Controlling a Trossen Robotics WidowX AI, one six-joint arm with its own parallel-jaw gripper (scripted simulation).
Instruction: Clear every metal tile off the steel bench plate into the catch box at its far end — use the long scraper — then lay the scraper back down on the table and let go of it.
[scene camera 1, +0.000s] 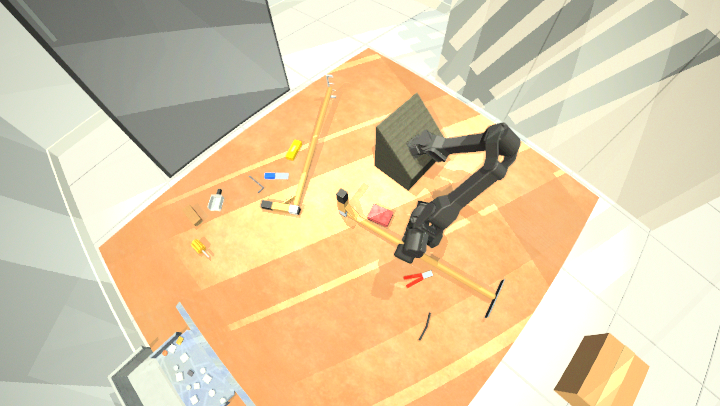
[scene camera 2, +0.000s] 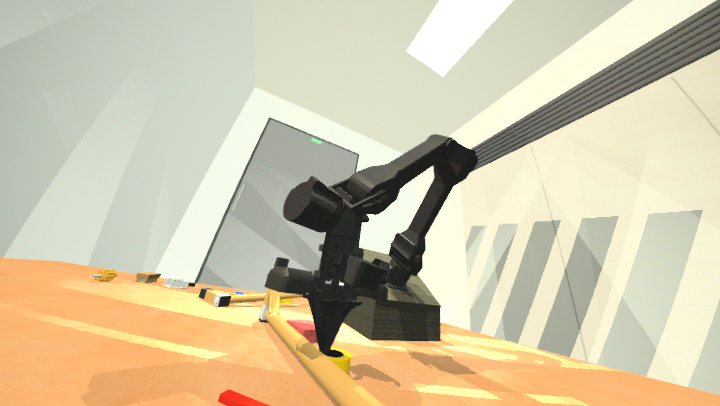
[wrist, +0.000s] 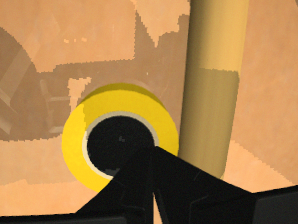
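Note:
My gripper (scene camera 2: 323, 353) is visible, and the wrist view (wrist: 149, 156) shows it too.

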